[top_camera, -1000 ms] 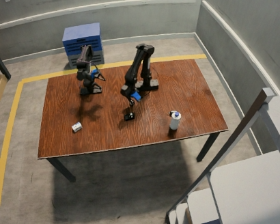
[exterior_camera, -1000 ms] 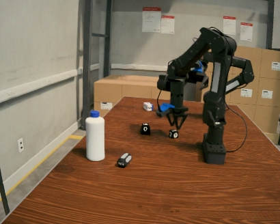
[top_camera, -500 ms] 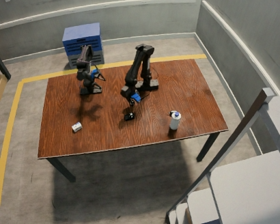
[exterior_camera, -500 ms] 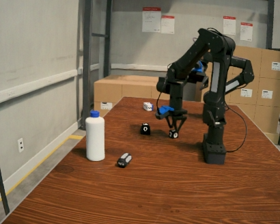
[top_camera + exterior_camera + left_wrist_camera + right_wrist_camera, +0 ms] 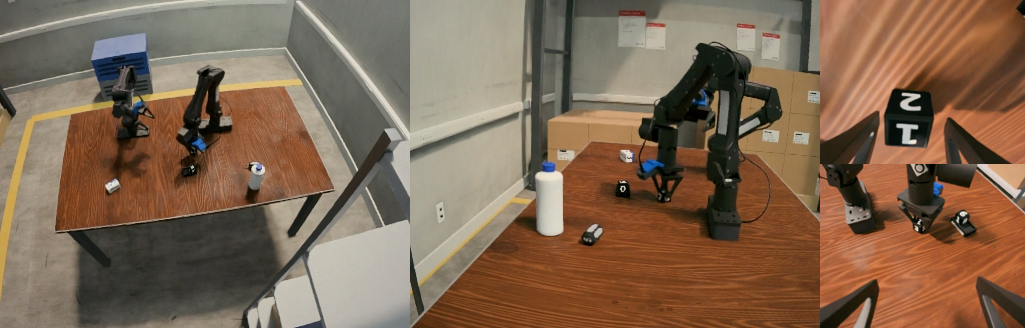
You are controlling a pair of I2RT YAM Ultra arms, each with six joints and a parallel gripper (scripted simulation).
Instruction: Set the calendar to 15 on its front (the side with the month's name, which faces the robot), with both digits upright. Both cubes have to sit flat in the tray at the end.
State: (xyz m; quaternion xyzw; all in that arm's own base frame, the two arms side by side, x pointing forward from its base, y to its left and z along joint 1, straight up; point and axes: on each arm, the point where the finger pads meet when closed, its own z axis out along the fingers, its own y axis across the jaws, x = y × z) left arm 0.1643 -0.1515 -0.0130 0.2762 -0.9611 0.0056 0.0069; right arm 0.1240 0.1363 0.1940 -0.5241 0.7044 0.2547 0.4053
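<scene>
Right now my left hand is 13 cm short of the black calendar tray, 3 cm to the left of it and 2 cm above it. From my left hand the other things lie so: white bottle 31 cm to the left, 24 cm ahead, 5 cm above.
</scene>
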